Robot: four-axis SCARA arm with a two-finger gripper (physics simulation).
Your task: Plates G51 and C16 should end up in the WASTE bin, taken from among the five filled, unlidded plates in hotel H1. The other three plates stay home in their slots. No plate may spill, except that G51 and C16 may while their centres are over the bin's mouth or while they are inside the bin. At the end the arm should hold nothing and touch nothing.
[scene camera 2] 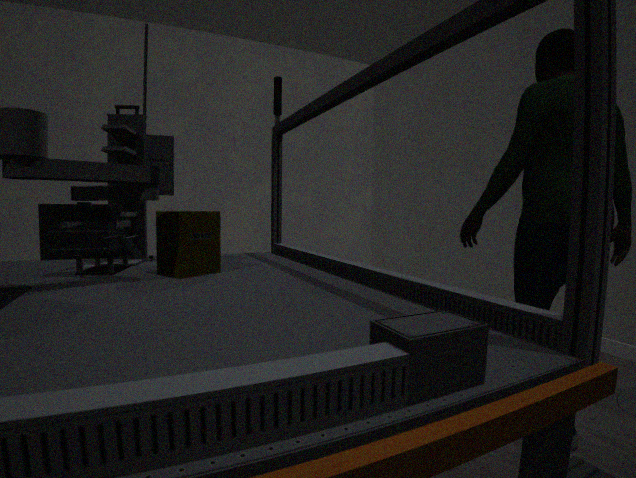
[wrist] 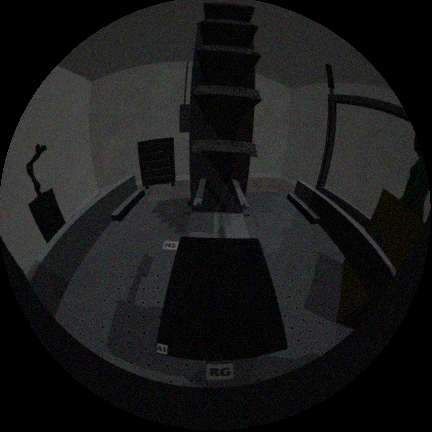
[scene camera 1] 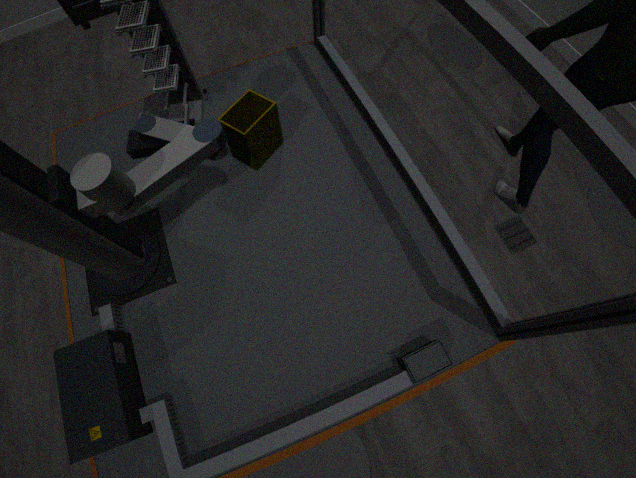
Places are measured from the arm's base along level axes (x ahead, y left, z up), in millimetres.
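Pixels of known places: gripper, fingertip midpoint: (scene camera 2: 104,223) (wrist: 218,182) (scene camera 1: 164,110); arm's base, link origin: (scene camera 1: 128,260).
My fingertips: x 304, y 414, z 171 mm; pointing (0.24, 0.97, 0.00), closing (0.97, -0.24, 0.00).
Note:
For each thing: its top centre in the pictures, then the offset to it from my fingertips. "pt": a spot on its surface instead.
- upper plate, top centre: (wrist: 226,38) (scene camera 1: 131,14) (scene camera 2: 119,149) dx +43, dy +123, dz +271 mm
- lower plate, top centre: (wrist: 222,139) (scene camera 1: 165,76) dx +43, dy +123, dz +37 mm
- WASTE bin, top centre: (scene camera 2: 188,211) (scene camera 1: 246,111) dx +264, dy -183, dz +42 mm
- RG label, surface spot: (wrist: 220,372) pt dx -30, dy -147, dz -157 mm
- grey box, top centre: (scene camera 2: 429,322) (scene camera 1: 427,361) dx +446, dy -1082, dz -83 mm
Hotel H1 (scene camera 1: 180,56) (scene camera 2: 124,122) (wrist: 225,147) is a tall dark tower with several shelves. In scene camera 1, pale gridded plates show in it, among them an upper plate (scene camera 1: 132,16) and a lower plate (scene camera 1: 166,77); their names cannot be read. The WASTE bin (scene camera 1: 257,141) (scene camera 2: 199,246) (wrist: 397,220) is yellow and open-topped, standing beside the arm's elbow in scene camera 1. My gripper (wrist: 217,182) is open and empty, its fingers spread wide, facing the tower from a short distance. The arm hides its fingers in scene camera 1.
A black stand (wrist: 222,300) with an RG label (wrist: 220,372) lies low between gripper and tower. Another dark rack (wrist: 156,162) stands behind on the left. A grey box (scene camera 1: 426,361) (scene camera 2: 431,344) sits at the far bench corner. A person (scene camera 1: 534,159) (scene camera 2: 544,169) stands beyond the frame rail.

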